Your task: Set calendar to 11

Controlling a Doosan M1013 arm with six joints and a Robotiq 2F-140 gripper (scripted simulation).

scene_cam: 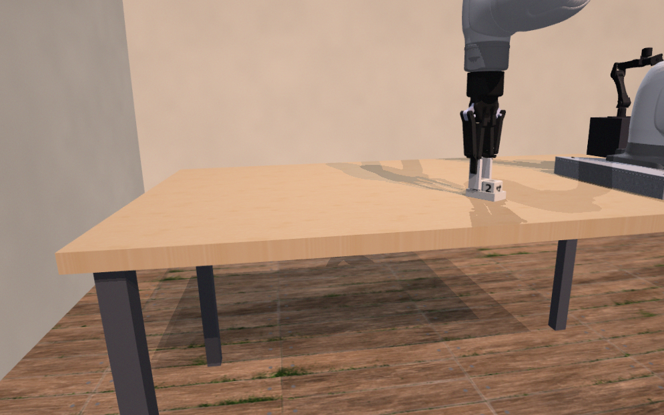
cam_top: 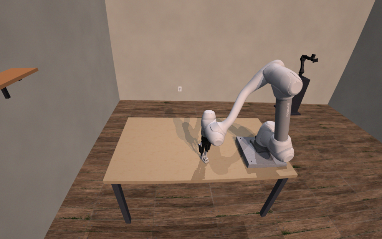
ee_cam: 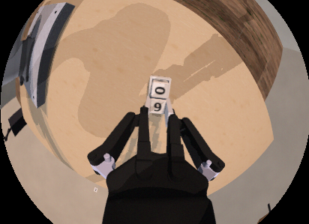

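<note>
Right now the white tray is 4 cm below my hand, 1 cm to the left of it and 1 cm behind it.
</note>
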